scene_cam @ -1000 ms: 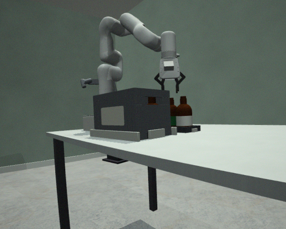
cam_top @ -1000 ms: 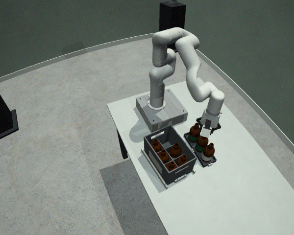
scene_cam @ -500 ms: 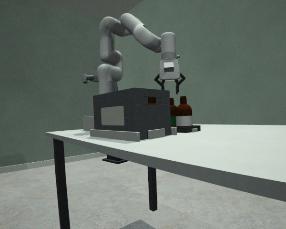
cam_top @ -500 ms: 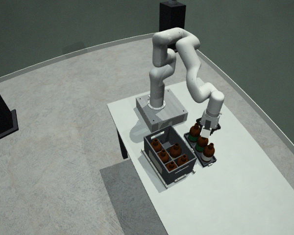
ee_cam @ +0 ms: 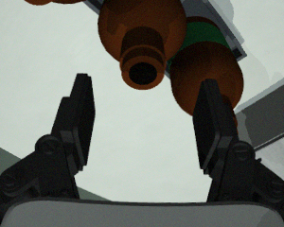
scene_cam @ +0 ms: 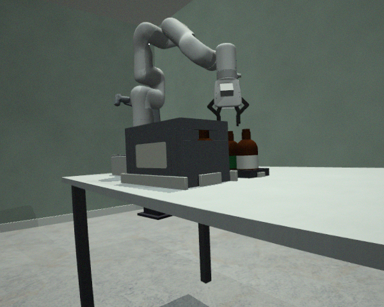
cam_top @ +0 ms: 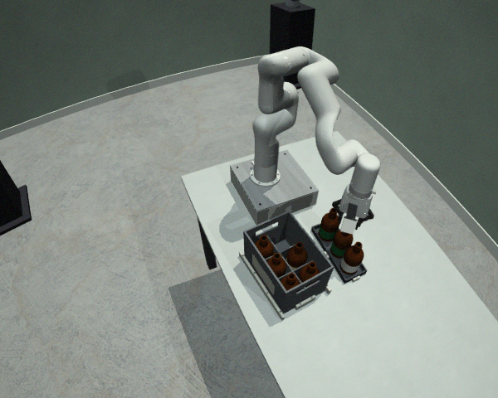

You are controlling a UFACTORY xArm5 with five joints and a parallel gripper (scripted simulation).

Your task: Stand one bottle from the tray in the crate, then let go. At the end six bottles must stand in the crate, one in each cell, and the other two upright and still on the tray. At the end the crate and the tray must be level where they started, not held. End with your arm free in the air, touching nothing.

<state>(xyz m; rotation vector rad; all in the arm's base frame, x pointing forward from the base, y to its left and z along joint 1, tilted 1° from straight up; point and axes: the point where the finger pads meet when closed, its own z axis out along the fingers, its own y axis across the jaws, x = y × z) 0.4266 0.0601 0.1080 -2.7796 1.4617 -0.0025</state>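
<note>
My gripper is now 180 mm above the dark tray. From my hand the other things lie so: dark grey crate 240 mm to the right, 110 mm below, 40 mm behind.
</note>
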